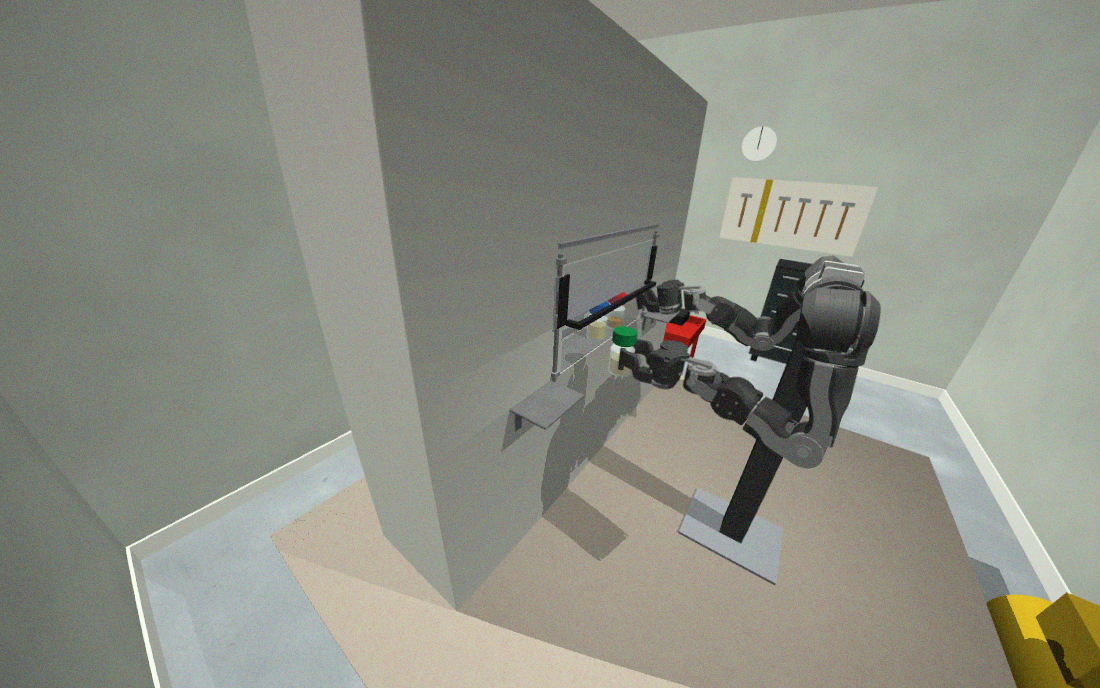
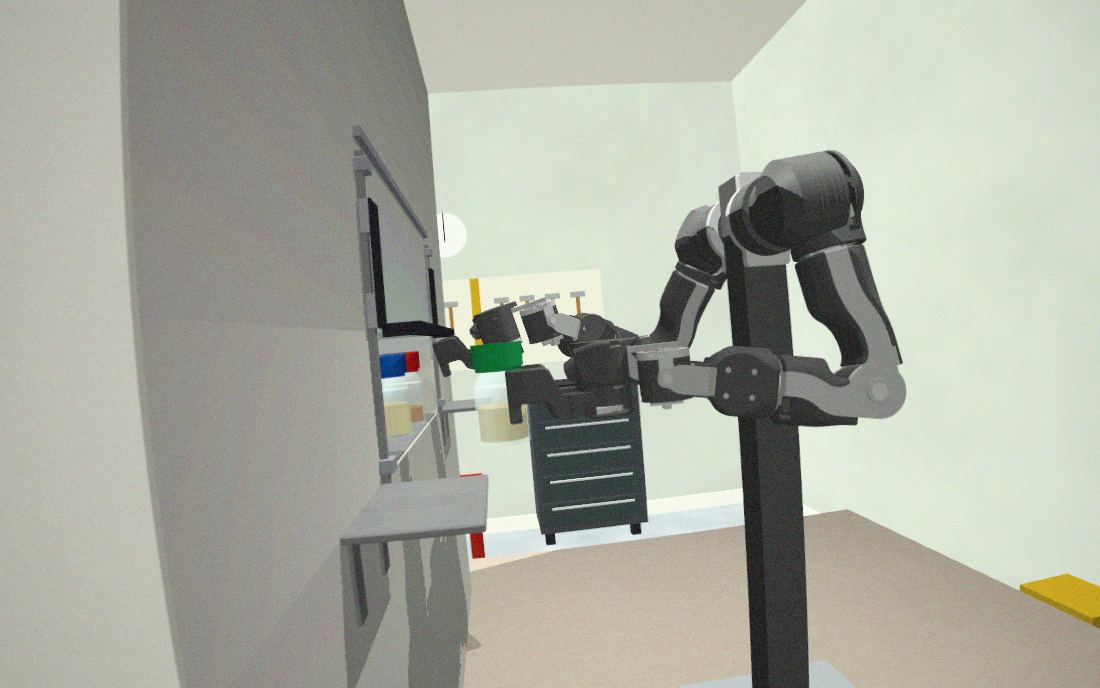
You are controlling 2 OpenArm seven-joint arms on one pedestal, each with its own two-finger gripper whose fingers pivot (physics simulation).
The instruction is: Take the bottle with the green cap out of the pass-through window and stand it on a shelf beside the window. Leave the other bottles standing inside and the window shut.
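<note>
The green-capped bottle (image 1: 624, 335) (image 2: 496, 357) is upright in the air, outside the window opening. My left gripper (image 1: 623, 361) (image 2: 514, 404) is shut on its body; one finger hides part of it. The window's black lower bar (image 1: 610, 306) (image 2: 415, 328) is raised above the opening. My right gripper (image 1: 643, 298) (image 2: 447, 355) is shut and empty at the bar's far end, its fingers partly hidden. The blue-capped bottle (image 1: 598, 309) (image 2: 392, 365) and red-capped bottle (image 1: 618, 298) (image 2: 412, 361) stand inside. The near shelf (image 1: 548, 404) (image 2: 421, 507) sits lower, beside the window.
A far shelf (image 2: 459, 404) shows beyond the window. A red stool (image 1: 685, 329) (image 2: 477, 545) stands near the wall behind the arms. A dark drawer cabinet (image 1: 780, 296) (image 2: 588, 462) stands farther back. The robot's pedestal (image 1: 754, 490) (image 2: 774, 486) stands in front of the wall.
</note>
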